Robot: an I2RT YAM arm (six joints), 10 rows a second.
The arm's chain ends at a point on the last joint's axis. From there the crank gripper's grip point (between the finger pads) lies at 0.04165 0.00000 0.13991 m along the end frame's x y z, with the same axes.
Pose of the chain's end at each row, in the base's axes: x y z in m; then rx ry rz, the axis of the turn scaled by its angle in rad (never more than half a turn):
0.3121 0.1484 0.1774 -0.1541 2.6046 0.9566
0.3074 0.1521 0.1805 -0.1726 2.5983 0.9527
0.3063 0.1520 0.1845 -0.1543 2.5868 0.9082
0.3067 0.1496 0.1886 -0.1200 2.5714 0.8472
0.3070 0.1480 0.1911 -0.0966 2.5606 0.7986
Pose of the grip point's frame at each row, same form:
0.3148 0.2394 0.0633 -0.1541 2.6046 0.9566
0.3103 0.2428 0.0661 -0.1726 2.5983 0.9527
0.3139 0.2399 0.0682 -0.1543 2.5868 0.9082
0.3209 0.2335 0.0700 -0.1200 2.5714 0.8472
0.3259 0.2283 0.0707 -0.0966 2.5606 0.7986

